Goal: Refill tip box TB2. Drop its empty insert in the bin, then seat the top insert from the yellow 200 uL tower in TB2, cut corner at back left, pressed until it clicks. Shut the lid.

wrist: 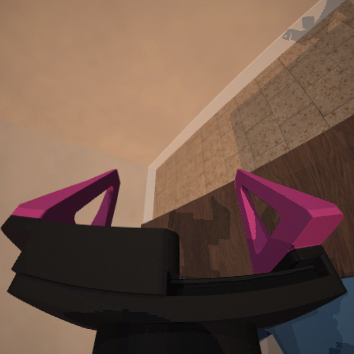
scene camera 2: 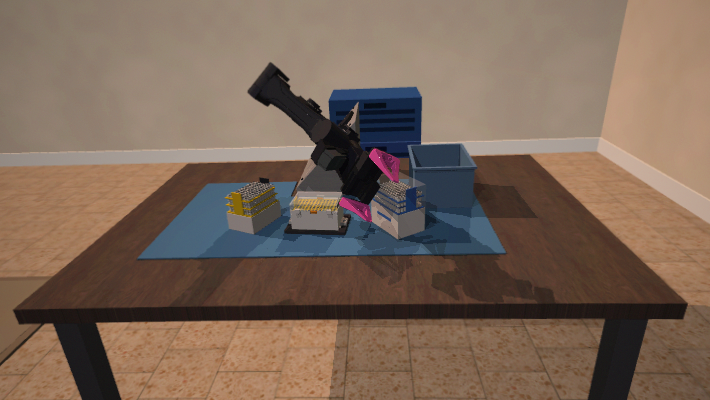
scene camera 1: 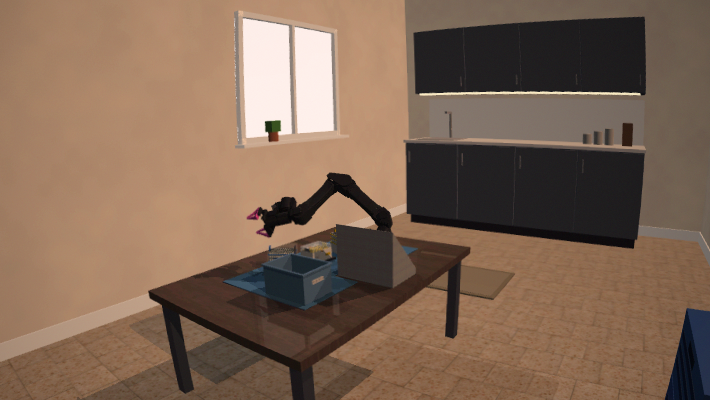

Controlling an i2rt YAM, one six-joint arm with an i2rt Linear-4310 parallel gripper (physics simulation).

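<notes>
A white tip box (scene camera 1: 315, 251) (scene camera 2: 316, 221) with yellow contents stands on a dark base at the mat's middle. A clear lid shows at its top; whether it is fully shut is too small to tell, and no TB2 label is readable. The yellow tower (scene camera 2: 254, 206) stands to its left in scene camera 2, with stacked inserts above a white base. The blue-grey bin (scene camera 1: 298, 280) (scene camera 2: 442, 187) stands at the mat's back right in scene camera 2. My gripper (scene camera 1: 252, 224) (scene camera 2: 384, 201) (wrist: 176, 175) is open and empty, raised above the table, its pink fingers wide apart.
A blue tower (scene camera 2: 398, 217) on a white base stands between the tip box and the bin in scene camera 2. A grey wedge-shaped panel (scene camera 1: 365, 255) stands beside the arm's base. A blue mat (scene camera 1: 242, 281) (scene camera 2: 175, 240) lies on the brown table (scene camera 1: 200, 300) (scene camera 2: 300, 285).
</notes>
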